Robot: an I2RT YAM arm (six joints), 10 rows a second.
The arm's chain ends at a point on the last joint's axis. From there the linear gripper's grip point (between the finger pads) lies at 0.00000 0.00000 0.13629 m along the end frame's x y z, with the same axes.
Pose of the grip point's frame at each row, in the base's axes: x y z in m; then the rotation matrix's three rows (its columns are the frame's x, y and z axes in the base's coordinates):
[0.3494, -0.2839, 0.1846], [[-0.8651, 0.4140, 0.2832], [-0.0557, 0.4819, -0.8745], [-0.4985, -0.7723, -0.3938]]
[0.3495, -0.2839, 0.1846], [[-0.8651, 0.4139, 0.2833], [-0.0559, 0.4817, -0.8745], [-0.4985, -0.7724, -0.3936]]
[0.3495, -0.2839, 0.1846], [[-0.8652, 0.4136, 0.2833], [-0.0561, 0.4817, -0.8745], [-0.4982, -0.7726, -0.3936]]
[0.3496, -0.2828, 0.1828], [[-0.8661, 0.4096, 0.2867], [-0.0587, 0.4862, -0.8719], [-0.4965, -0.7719, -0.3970]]
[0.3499, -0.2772, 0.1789], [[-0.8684, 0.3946, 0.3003], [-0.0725, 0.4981, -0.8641], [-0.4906, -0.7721, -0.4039]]
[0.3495, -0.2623, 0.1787], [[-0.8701, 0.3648, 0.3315], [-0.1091, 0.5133, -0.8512], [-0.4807, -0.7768, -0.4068]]
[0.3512, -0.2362, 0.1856], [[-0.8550, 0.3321, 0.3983], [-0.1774, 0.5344, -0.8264], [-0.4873, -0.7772, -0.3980]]
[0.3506, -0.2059, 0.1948], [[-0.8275, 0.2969, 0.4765], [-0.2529, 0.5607, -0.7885], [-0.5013, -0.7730, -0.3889]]
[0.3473, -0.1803, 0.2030], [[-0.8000, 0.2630, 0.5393], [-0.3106, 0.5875, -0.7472], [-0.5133, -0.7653, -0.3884]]
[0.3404, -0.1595, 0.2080], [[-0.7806, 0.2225, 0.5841], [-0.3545, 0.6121, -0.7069], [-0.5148, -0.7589, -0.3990]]
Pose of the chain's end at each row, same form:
[0.3108, -0.1647, 0.2383], [[-0.8651, 0.4140, 0.2832], [-0.0557, 0.4819, -0.8745], [-0.4985, -0.7723, -0.3938]]
[0.3109, -0.1647, 0.2382], [[-0.8651, 0.4139, 0.2833], [-0.0559, 0.4817, -0.8745], [-0.4985, -0.7724, -0.3936]]
[0.3109, -0.1647, 0.2382], [[-0.8652, 0.4136, 0.2833], [-0.0561, 0.4817, -0.8745], [-0.4982, -0.7726, -0.3936]]
[0.3105, -0.1640, 0.2369], [[-0.8661, 0.4096, 0.2867], [-0.0587, 0.4862, -0.8719], [-0.4965, -0.7719, -0.3970]]
[0.3090, -0.1594, 0.2339], [[-0.8684, 0.3946, 0.3003], [-0.0725, 0.4981, -0.8641], [-0.4906, -0.7721, -0.4039]]
[0.3043, -0.1463, 0.2341], [[-0.8701, 0.3648, 0.3315], [-0.1091, 0.5133, -0.8512], [-0.4807, -0.7768, -0.4068]]
[0.2969, -0.1236, 0.2398], [[-0.8550, 0.3321, 0.3983], [-0.1774, 0.5344, -0.8264], [-0.4873, -0.7772, -0.3980]]
[0.2857, -0.0984, 0.2478], [[-0.8275, 0.2969, 0.4765], [-0.2529, 0.5607, -0.7885], [-0.5013, -0.7730, -0.3889]]
[0.2738, -0.0785, 0.2559], [[-0.8000, 0.2630, 0.5393], [-0.3106, 0.5875, -0.7472], [-0.5133, -0.7653, -0.3884]]
[0.2608, -0.0632, 0.2624], [[-0.7806, 0.2225, 0.5841], [-0.3545, 0.6121, -0.7069], [-0.5148, -0.7589, -0.3990]]

